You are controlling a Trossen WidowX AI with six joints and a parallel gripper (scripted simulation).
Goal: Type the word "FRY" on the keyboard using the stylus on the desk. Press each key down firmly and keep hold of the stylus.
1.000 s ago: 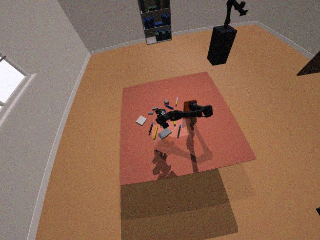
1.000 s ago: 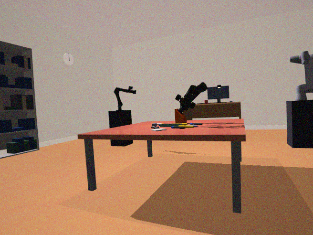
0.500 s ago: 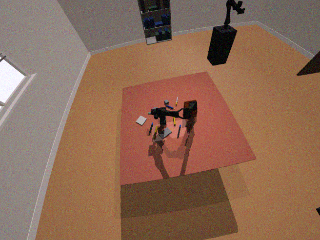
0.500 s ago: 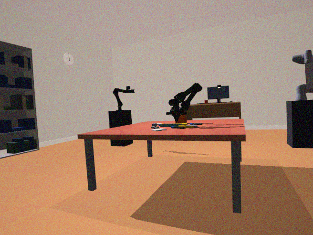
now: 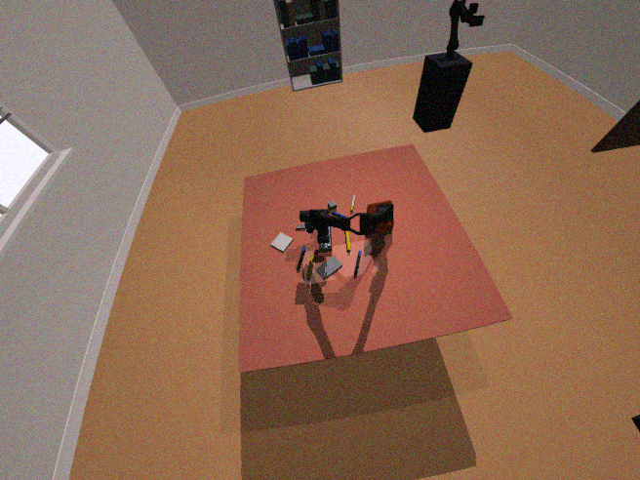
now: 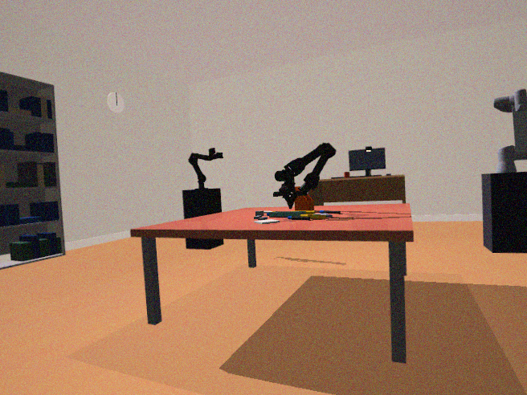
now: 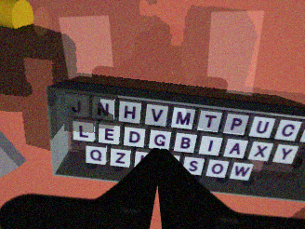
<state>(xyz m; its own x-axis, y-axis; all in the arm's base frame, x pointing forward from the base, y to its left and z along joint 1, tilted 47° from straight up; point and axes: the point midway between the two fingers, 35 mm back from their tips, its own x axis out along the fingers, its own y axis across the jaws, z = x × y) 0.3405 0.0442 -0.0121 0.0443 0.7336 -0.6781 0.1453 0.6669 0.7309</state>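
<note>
Right now my gripper tip is 14 cm past the blue stylus, 12 cm to the left of it and 3 cm above it. Also, from my gripper tip: grey pad 18 cm to the left, 4 cm below, 1 cm ahead; yellow object 15 cm to the left, 11 cm ahead, 3 cm below; white pad 25 cm ahead, 5 cm to the right, 4 cm below.
</note>
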